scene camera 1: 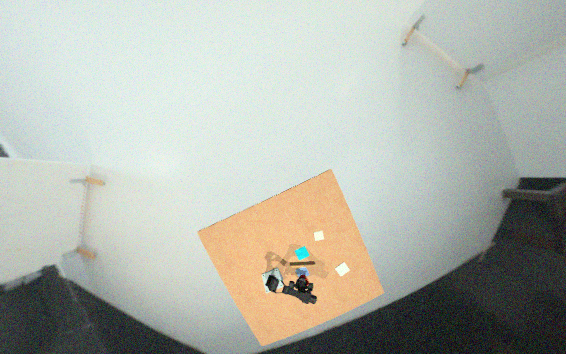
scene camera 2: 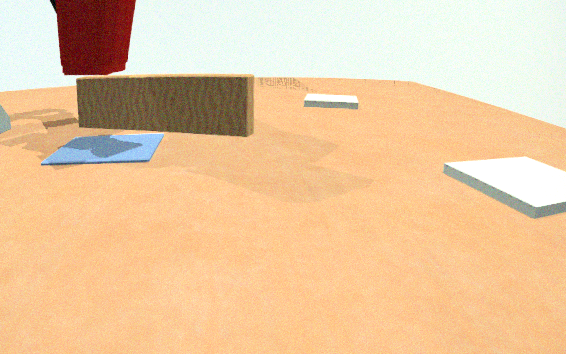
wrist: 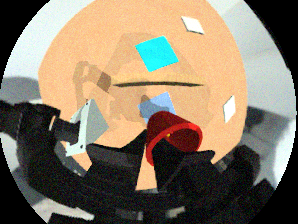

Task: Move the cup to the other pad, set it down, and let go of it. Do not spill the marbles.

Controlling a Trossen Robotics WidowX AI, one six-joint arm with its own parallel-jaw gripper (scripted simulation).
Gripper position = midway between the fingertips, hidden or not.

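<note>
The wrist view shows the gripper (wrist: 148, 131), a red cup (wrist: 187, 136), a cyan pad (wrist: 156, 53) and also a brown wooden wall (wrist: 123, 80). That wall is in scene camera 2 as well, the brown wooden wall (scene camera 2: 211, 104), and there you'd also find a light blue pad (scene camera 2: 140, 148).
</note>
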